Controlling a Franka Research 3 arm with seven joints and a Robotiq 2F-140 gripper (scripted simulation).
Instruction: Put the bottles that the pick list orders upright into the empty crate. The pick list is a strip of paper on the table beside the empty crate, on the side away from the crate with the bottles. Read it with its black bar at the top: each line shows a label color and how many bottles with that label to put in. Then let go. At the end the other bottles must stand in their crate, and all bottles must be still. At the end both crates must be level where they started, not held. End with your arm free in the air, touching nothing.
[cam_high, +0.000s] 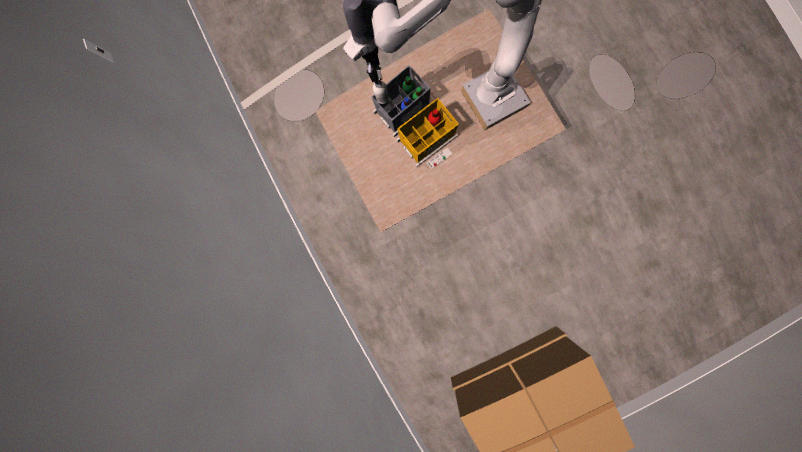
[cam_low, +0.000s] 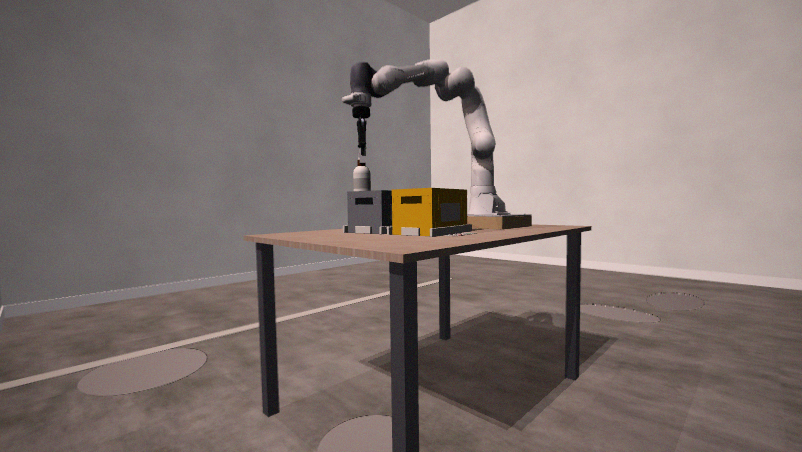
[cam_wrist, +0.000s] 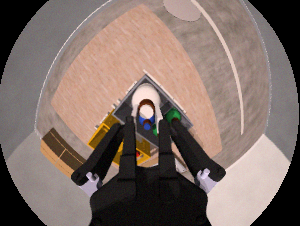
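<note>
Right now the white bottle is 8 cm below my hand. The rest, counted from my hand: blue bottle: 11 cm behind, 6 cm to the left, 24 cm below; red bottle: 24 cm behind, 18 cm to the left, 24 cm below; grey crate: 10 cm behind, 1 cm to the left, 24 cm below.
</note>
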